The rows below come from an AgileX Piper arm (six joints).
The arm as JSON. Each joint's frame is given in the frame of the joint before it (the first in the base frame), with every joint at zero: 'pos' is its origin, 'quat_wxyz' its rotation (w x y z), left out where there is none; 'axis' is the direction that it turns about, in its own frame. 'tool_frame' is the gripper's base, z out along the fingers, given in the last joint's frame.
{
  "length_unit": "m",
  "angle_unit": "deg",
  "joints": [
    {
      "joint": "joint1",
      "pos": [
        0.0,
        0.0,
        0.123
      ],
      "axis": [
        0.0,
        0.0,
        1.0
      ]
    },
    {
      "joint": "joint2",
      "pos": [
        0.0,
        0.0,
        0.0
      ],
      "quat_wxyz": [
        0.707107,
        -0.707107,
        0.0,
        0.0
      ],
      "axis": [
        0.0,
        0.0,
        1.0
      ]
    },
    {
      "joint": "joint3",
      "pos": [
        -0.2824,
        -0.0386,
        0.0
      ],
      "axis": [
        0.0,
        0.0,
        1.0
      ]
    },
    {
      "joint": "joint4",
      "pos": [
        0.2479,
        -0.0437,
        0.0
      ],
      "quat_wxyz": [
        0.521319,
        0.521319,
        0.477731,
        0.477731
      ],
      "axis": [
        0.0,
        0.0,
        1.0
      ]
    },
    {
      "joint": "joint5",
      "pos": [
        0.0,
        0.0,
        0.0
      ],
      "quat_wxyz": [
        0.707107,
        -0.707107,
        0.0,
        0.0
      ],
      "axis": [
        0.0,
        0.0,
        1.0
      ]
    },
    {
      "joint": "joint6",
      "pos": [
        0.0,
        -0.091,
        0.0
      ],
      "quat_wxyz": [
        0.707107,
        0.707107,
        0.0,
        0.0
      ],
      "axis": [
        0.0,
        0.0,
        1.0
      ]
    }
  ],
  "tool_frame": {
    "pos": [
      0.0,
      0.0,
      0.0
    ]
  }
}
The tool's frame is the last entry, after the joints.
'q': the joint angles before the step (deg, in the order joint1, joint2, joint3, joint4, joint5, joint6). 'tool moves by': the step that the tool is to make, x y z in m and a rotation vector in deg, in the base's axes. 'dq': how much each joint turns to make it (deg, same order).
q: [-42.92 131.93 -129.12 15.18 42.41 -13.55]
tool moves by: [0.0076 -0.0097 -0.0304 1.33 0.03 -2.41]
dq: [0.00 3.54 0.06 -0.99 -3.20 2.55]
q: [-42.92 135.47 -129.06 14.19 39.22 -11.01]
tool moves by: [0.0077 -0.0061 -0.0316 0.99 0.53 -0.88]
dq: [0.17 3.57 0.05 -0.06 -2.73 0.61]
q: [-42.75 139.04 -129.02 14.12 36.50 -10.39]
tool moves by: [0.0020 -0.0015 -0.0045 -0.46 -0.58 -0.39]
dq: [0.08 0.62 0.03 -0.05 -1.45 0.19]
